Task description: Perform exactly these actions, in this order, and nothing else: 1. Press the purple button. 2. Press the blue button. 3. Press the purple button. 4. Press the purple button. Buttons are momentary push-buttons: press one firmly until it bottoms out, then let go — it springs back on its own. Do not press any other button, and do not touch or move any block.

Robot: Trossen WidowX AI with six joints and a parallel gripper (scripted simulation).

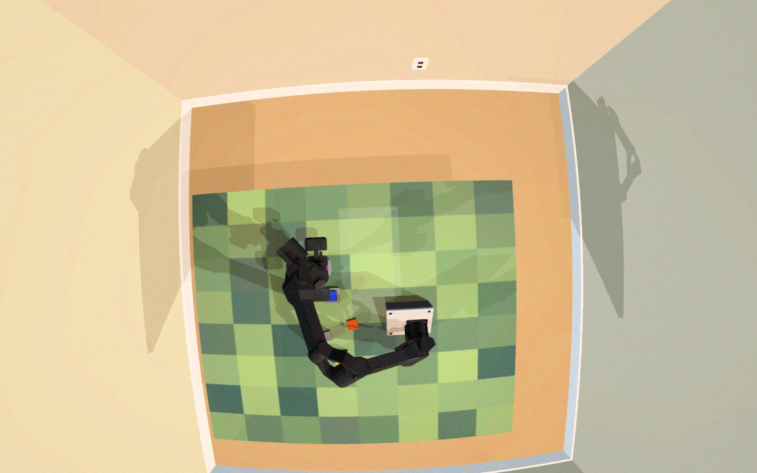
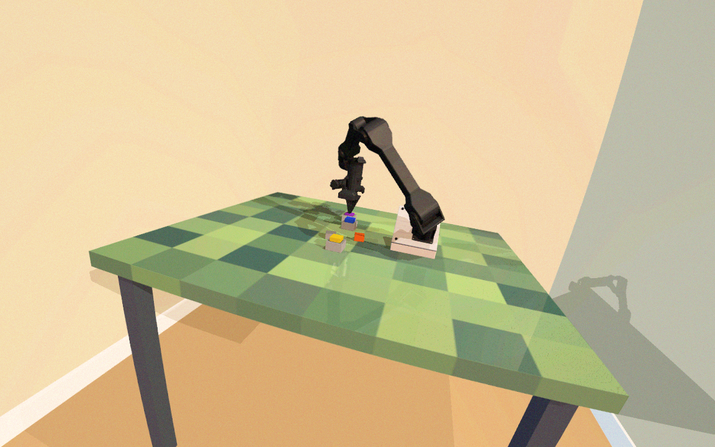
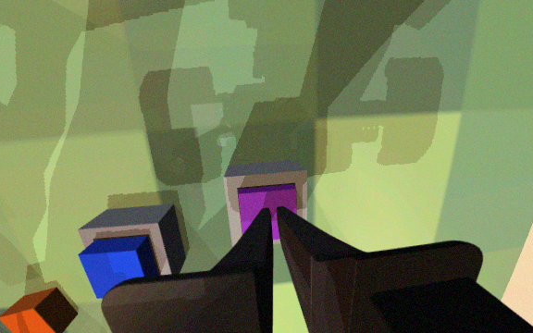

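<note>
The purple button lies 1 cm below my gripper tip. From my gripper tip the other things lie so: orange block: 19 cm to the left, 9 cm behind, 2 cm below; then grey block: 23 cm to the left, 2 cm below; then blue button: 9 cm to the left, 3 cm behind.
</note>
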